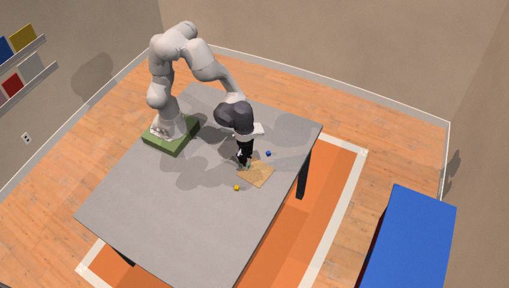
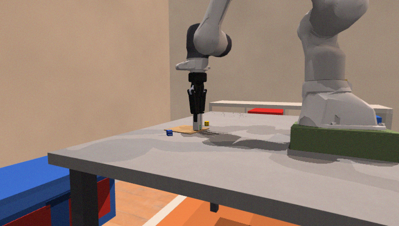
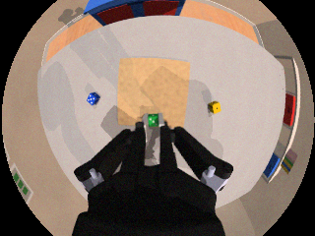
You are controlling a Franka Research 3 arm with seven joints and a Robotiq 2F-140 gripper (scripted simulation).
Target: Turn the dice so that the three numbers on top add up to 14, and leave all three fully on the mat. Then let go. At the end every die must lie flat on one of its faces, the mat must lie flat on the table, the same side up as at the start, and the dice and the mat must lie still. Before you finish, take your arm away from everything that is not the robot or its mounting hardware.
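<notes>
Right now the green die is 20 mm below my hand. From my hand the other things lie so: tan mat: 50 mm ahead, 40 mm below, 10 mm to the right; yellow die: 130 mm to the right, 30 mm below; blue die: 110 mm to the left, 80 mm ahead, 30 mm below.
</notes>
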